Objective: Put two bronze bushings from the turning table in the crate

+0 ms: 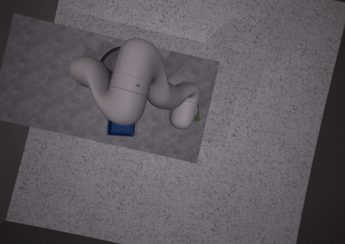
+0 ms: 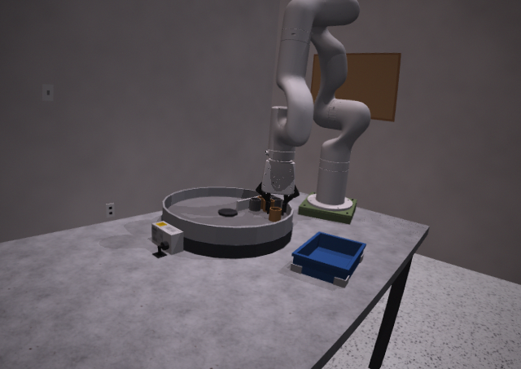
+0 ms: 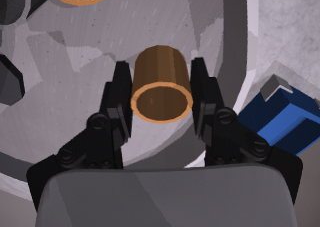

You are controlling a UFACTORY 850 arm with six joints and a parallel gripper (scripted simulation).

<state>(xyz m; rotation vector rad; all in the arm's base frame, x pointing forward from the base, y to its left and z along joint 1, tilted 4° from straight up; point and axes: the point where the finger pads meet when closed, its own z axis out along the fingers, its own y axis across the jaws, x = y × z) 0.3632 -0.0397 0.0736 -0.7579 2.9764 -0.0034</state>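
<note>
Right now the blue crate is 7 cm ahead of my hand, 23 cm to the left of it and 7 cm below it. Also, from my hand: turning table (7 cm ahead, 14 cm to the right, 4 cm below).
</note>
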